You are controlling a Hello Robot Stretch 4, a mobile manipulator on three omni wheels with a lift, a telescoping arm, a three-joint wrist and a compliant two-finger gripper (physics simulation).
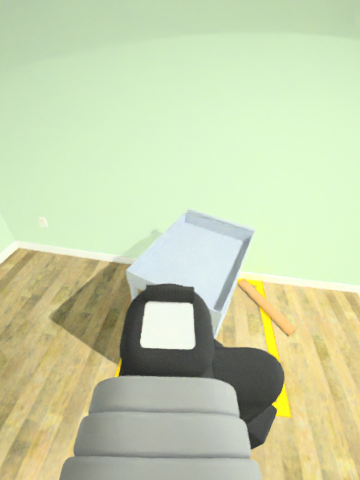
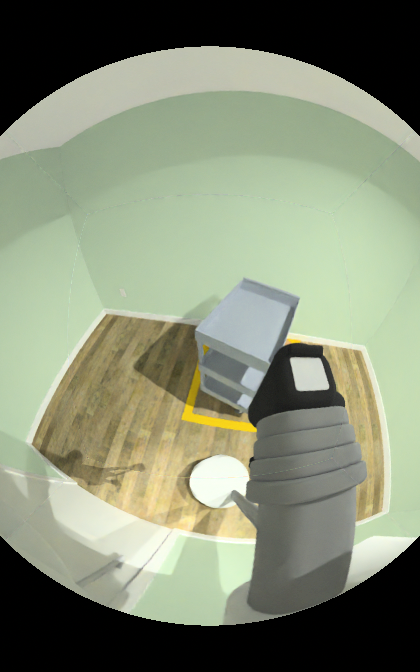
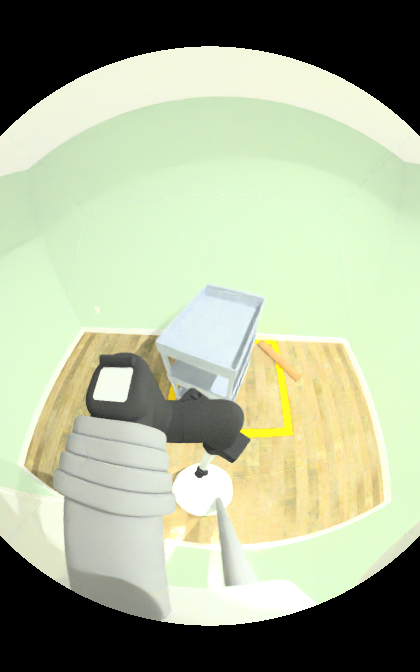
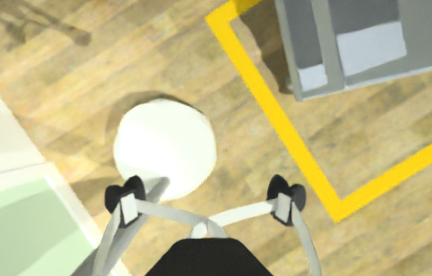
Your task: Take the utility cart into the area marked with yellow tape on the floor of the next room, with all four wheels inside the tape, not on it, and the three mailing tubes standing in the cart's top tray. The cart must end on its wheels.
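Where they show: gripper, between the fingertips: (image 4: 206, 191); robot's base, origin of its link: (image 4: 170, 146).
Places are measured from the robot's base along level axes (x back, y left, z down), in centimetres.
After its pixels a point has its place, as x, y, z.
The grey-blue utility cart (image 1: 200, 255) @(-95.4, -16.2, -76.7) (image 2: 250, 325) (image 3: 215, 330) (image 4: 330, 45) @(-60.2, -9.1, -48.5) stands upright and slanted by the wall, within the far and left part of the yellow tape (image 1: 271, 345) @(-82.7, -81.1, 2.7) (image 2: 220, 423) (image 3: 285, 400) (image 4: 280, 120) @(-47.2, -24.1, 2.7). Its wheels are mostly hidden; I cannot tell whether the left ones touch the tape. Its top tray shows a bare bottom with no tube standing in it. One brown mailing tube (image 1: 267, 307) @(-113.0, -85.1, -4.4) (image 3: 280, 360) lies on the floor across the tape's right side. The other two tubes do not show. My gripper (image 4: 206, 191) @(-16.3, -8.8, -99.2) is open and empty, above the floor on the near side of the cart.
My round white base (image 2: 217, 475) (image 3: 200, 495) (image 4: 165, 140) @(-3.2, 2.6, -18.7) stands on the wood floor on the near side of the tape. The green wall (image 1: 180, 125) @(-162.2, -2.1, -131.1) rises close behind the cart. My grey arm (image 2: 305, 535) (image 3: 115, 540) reaches toward the cart.
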